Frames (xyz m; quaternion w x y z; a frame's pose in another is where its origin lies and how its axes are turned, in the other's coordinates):
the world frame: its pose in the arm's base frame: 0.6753 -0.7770 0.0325 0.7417 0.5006 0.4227 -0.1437
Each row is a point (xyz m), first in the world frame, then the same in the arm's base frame.
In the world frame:
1: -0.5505 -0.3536 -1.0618
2: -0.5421 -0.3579 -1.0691
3: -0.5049 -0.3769 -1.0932
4: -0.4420 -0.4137 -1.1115
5: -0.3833 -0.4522 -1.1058
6: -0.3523 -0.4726 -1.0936
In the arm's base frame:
1: -0.3938 -0.1370 0.0870
2: -0.3950 -0.1309 0.0768
3: -0.3963 -0.1109 0.0330
4: -0.3908 -0.0987 -0.0410
5: -0.3772 -0.1089 -0.1093
6: -0.3657 -0.1223 -0.1442

